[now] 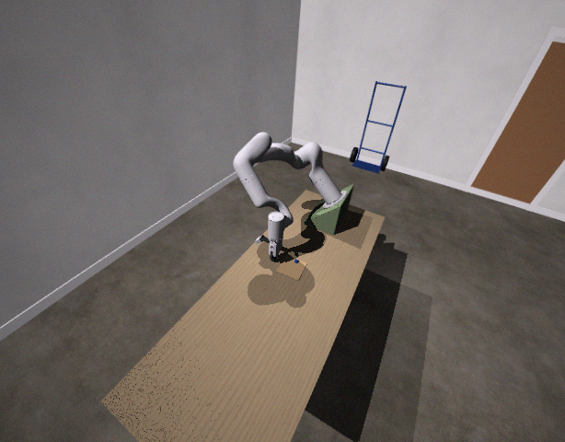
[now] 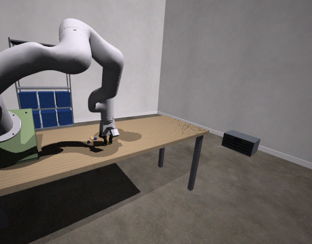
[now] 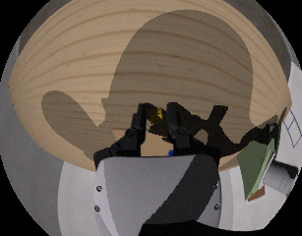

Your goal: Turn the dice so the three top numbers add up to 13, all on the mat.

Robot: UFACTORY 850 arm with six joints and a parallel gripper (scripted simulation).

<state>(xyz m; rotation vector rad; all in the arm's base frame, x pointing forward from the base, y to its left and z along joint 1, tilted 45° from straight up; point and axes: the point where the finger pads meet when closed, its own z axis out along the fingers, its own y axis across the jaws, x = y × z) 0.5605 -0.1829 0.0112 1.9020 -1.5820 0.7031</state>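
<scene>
Now: hand 1 cm to the right of the yellow die and 2 cm above it. Round my hand: black die: 11 cm behind, 9 cm to the left, 2 cm below; then blue die: 5 cm behind, 12 cm to the left, 1 cm below; then tan mat: 1 cm behind, 12 cm to the left, 2 cm below.
</scene>
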